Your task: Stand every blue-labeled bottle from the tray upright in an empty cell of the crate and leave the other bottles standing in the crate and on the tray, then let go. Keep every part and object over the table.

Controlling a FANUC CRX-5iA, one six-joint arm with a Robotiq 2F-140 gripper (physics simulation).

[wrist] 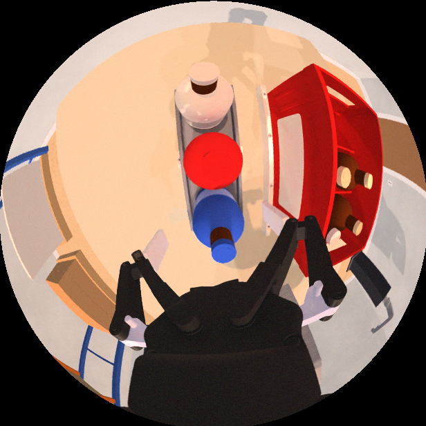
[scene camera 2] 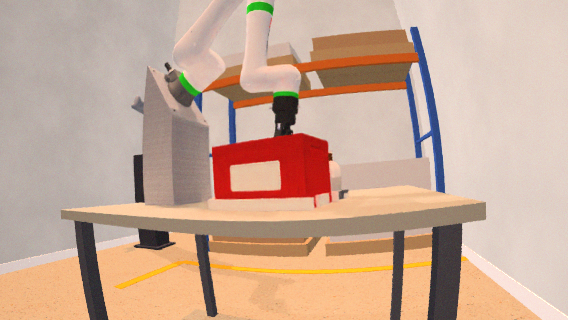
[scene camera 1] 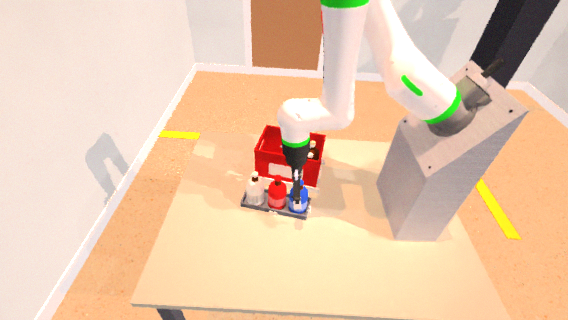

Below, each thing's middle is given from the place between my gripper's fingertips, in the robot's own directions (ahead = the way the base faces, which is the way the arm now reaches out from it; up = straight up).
Labels:
The blue bottle (wrist: pixel 217 222) lies 1 cm behind my hand, 1 cm to the right of it and 2 cm below it. The rest, counted from my hand: white bottle (wrist: pixel 203 97) (17 cm ahead, 5 cm to the right, 2 cm below); then red bottle (wrist: pixel 212 160) (8 cm ahead, 3 cm to the right, 2 cm below).

